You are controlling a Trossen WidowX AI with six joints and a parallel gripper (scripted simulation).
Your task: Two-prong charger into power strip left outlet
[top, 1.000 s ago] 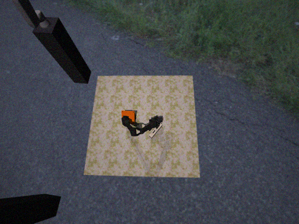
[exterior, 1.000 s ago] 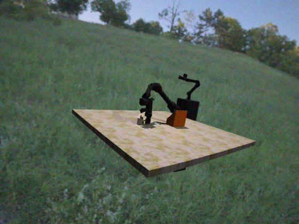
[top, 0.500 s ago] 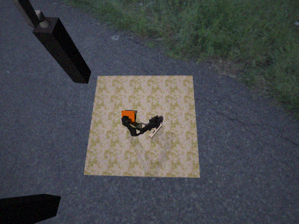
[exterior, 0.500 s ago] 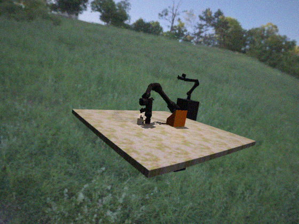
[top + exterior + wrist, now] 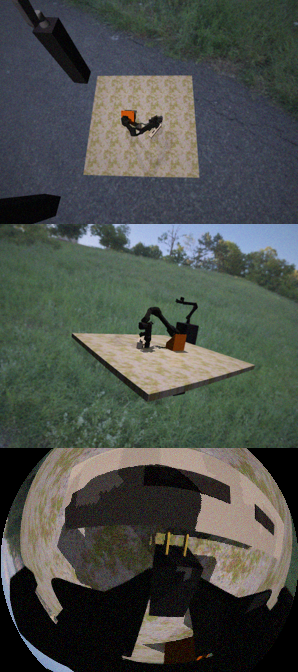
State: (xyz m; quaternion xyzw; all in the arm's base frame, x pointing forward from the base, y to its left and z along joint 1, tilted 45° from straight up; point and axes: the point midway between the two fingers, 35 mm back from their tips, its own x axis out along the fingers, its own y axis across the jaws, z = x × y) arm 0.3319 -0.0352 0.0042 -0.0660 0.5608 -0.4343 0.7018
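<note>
Right now the dark charger is 10 mm to the right of my gripper tip, 10 mm ahead of it and 10 mm above it.
</note>
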